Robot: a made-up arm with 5 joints. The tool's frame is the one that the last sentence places.
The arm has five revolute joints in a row. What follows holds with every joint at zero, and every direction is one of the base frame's. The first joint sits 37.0 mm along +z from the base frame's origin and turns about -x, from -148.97 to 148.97 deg. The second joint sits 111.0 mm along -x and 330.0 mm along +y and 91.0 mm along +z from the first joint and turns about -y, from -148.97 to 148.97 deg. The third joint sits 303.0 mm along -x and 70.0 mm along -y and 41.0 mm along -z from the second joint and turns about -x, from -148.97 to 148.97 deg. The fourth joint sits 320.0 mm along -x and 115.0 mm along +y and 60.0 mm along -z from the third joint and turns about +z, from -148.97 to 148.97 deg. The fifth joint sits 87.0 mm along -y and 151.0 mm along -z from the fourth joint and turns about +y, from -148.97 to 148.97 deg. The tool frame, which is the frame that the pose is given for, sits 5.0 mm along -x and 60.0 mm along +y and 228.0 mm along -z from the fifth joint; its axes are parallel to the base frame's.
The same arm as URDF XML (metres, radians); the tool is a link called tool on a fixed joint. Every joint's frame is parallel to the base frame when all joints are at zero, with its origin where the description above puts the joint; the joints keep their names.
<robot name="arm">
  <joint name="joint 1" type="revolute">
    <parent link="base"/>
    <child link="link1"/>
    <origin xyz="0.0000 0.0000 0.0370" rpy="0.0000 0.0000 0.0000"/>
    <axis xyz="-1 0 0"/>
    <limit lower="-2.6000" upper="2.6000"/>
  </joint>
  <joint name="joint 2" type="revolute">
    <parent link="link1"/>
    <child link="link2"/>
    <origin xyz="-0.1110 0.3300 0.0910" rpy="0.0000 0.0000 0.0000"/>
    <axis xyz="0 -1 0"/>
    <limit lower="-2.6000" upper="2.6000"/>
  </joint>
  <joint name="joint 3" type="revolute">
    <parent link="link2"/>
    <child link="link3"/>
    <origin xyz="-0.3030 -0.0700 -0.0410" rpy="0.0000 0.0000 0.0000"/>
    <axis xyz="-1 0 0"/>
    <limit lower="-2.6000" upper="2.6000"/>
  </joint>
  <joint name="joint 4" type="revolute">
    <parent link="link3"/>
    <child link="link4"/>
    <origin xyz="-0.3200 0.1150 -0.0600" rpy="0.0000 0.0000 0.0000"/>
    <axis xyz="0 0 1"/>
    <limit lower="-2.6000" upper="2.6000"/>
  </joint>
  <joint name="joint 5" type="revolute">
    <parent link="link4"/>
    <child link="link5"/>
    <origin xyz="0.0000 -0.0870 -0.1510" rpy="0.0000 0.0000 0.0000"/>
    <axis xyz="0 1 0"/>
    <limit lower="-2.6000" upper="2.6000"/>
  </joint>
  <joint name="tool_fixed" type="fixed">
    <parent link="link5"/>
    <child link="tool"/>
    <origin xyz="-0.0050 0.0600 -0.2280" rpy="0.0000 0.0000 0.0000"/>
  </joint>
  <link name="base"/>
  <link name="link1"/>
  <link name="link2"/>
  <link name="link3"/>
  <link name="link4"/>
  <link name="link5"/>
  <link name="tool"/>
</robot>

